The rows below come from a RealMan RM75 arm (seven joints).
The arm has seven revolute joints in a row. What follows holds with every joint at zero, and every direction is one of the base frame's. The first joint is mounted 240.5 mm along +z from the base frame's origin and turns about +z. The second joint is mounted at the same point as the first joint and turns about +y. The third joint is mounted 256 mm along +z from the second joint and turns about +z. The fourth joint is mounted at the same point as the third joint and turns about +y. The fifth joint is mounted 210 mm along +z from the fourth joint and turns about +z. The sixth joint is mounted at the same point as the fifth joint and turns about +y. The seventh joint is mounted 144 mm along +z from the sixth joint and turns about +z. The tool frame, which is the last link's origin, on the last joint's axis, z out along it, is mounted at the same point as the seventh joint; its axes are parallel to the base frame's.
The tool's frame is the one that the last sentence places.
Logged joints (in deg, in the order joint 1, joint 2, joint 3, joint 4, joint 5, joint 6, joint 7), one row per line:
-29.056, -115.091, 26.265, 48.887, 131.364, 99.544, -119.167
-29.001, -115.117, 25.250, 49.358, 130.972, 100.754, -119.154
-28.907, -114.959, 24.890, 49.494, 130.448, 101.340, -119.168
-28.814, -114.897, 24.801, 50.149, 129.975, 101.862, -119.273
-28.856, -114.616, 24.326, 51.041, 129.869, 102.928, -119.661
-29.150, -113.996, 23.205, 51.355, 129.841, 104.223, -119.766
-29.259, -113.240, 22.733, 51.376, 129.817, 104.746, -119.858
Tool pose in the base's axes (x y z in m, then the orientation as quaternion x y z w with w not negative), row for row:
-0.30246, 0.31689, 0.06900, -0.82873, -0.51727, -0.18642, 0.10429
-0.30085, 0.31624, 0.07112, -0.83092, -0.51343, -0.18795, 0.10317
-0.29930, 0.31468, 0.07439, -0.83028, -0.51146, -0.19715, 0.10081
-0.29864, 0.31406, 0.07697, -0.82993, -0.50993, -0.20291, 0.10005
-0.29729, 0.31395, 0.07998, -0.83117, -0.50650, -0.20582, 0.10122
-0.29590, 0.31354, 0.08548, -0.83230, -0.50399, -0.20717, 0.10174
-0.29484, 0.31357, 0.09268, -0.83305, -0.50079, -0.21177, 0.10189
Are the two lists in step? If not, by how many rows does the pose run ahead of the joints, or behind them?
The pose runs 1 row behind the joints: the pose in row i belongs to the joints in row i - 1.
